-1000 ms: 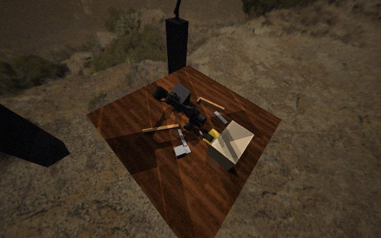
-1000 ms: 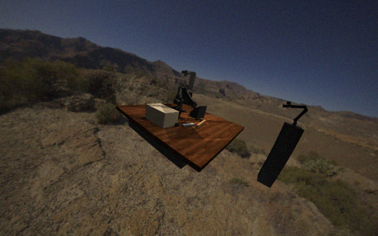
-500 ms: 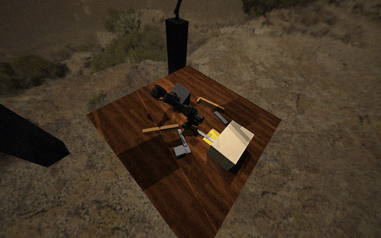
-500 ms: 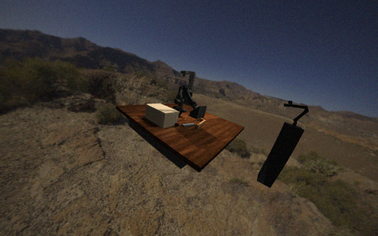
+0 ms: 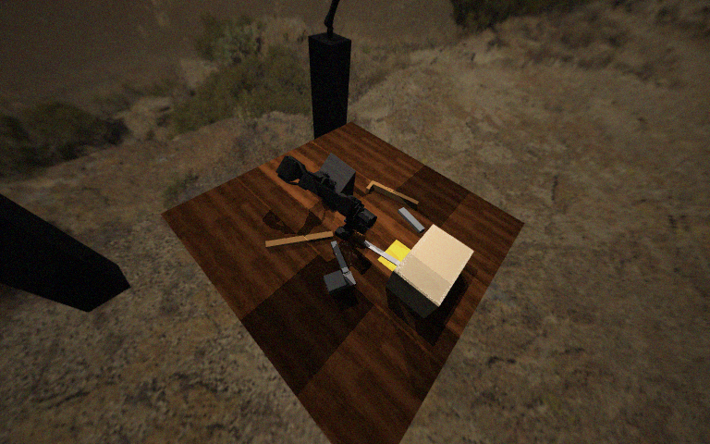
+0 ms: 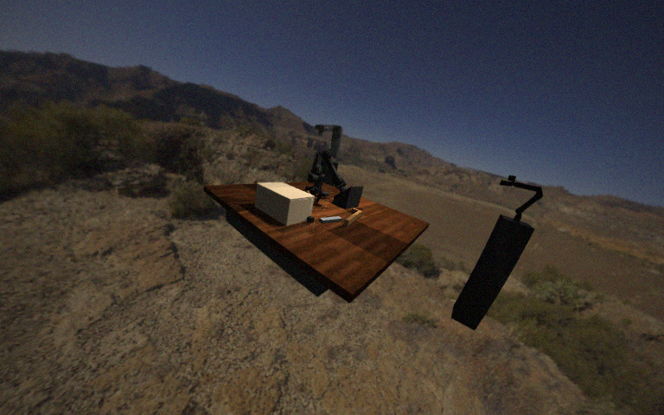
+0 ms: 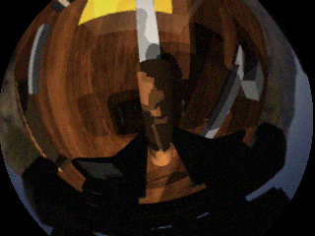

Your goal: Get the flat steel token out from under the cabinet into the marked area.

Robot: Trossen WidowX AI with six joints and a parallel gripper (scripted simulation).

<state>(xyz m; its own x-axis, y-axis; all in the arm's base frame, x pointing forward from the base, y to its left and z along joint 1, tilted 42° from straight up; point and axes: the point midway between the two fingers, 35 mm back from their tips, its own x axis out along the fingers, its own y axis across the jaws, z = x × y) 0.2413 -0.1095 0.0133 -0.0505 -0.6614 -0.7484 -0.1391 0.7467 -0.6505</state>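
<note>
Now: gripper tip 15 cm to the left of the grey scraper and 10 cm short of it. From my gripper tip the other things lie so: wooden stick: 19 cm to the right, 14 cm behind; grey block: 23 cm to the right, 12 cm ahead, 1 cm above; grey bar: 28 cm to the left, 16 cm ahead.
</note>
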